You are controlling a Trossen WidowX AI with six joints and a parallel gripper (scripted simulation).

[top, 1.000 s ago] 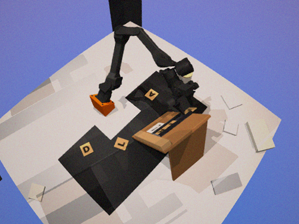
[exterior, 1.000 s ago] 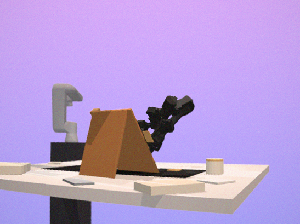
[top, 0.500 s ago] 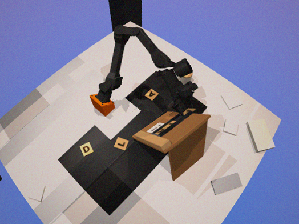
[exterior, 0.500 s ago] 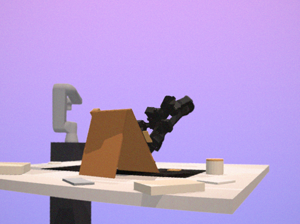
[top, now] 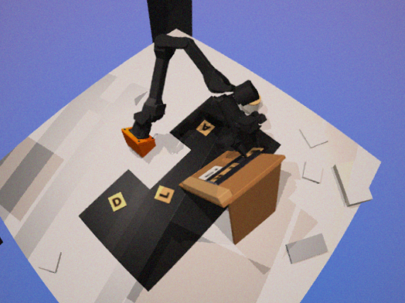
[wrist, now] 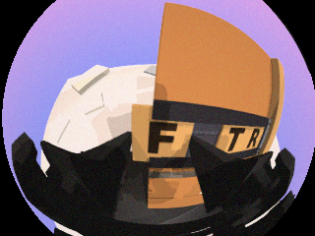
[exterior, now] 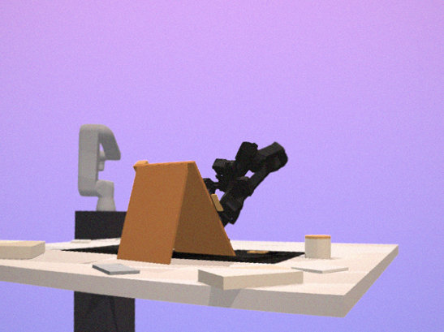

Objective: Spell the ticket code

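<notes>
My gripper tip is now 70 mm past the white ticket, 120 mm to the left of it and 80 mm above it. Also, from my gripper tip: grey slab: 360 mm ahead, 70 mm to the right, 160 mm below.
</notes>
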